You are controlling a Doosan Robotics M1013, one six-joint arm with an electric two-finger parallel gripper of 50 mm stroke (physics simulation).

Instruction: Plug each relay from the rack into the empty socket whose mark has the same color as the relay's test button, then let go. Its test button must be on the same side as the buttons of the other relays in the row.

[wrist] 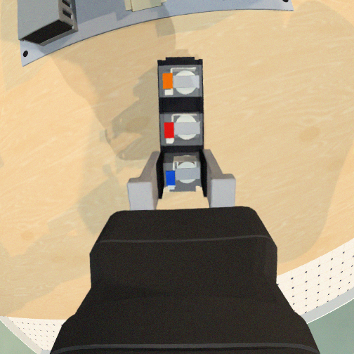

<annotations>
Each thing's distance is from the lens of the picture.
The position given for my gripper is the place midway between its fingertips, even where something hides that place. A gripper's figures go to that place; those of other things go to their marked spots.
my gripper [181, 164]: 17 cm
black rack [186, 103]: 17 cm
</annotations>
